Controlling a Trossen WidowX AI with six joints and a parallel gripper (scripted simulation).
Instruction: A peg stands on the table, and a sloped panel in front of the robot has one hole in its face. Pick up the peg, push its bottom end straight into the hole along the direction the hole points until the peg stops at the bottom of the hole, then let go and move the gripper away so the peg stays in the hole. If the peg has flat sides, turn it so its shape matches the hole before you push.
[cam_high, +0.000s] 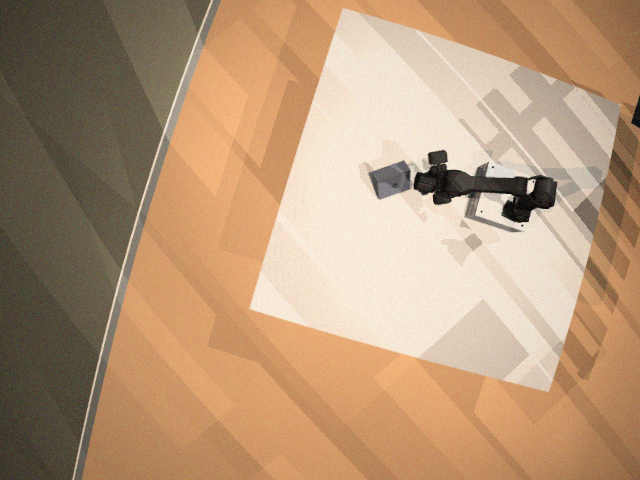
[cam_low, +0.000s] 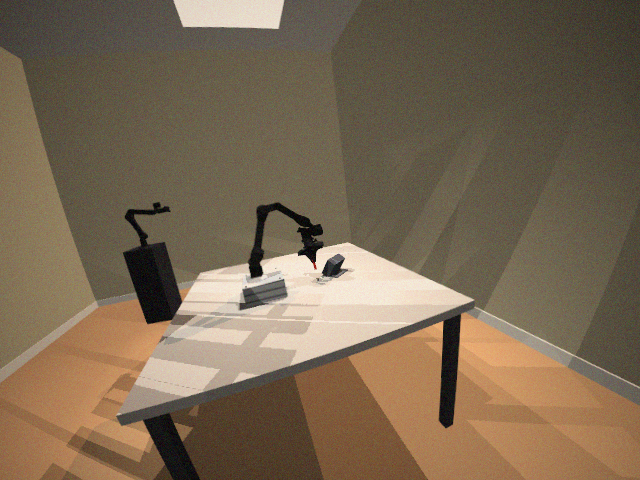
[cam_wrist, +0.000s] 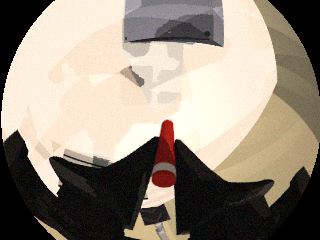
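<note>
Right now my gripper tip is 13 cm short of the grey sloped panel, 8 cm to the right of it and 7 cm above it. The rest, counted from my gripper tip: red peg (1 cm to the left, 2 cm above).
</note>
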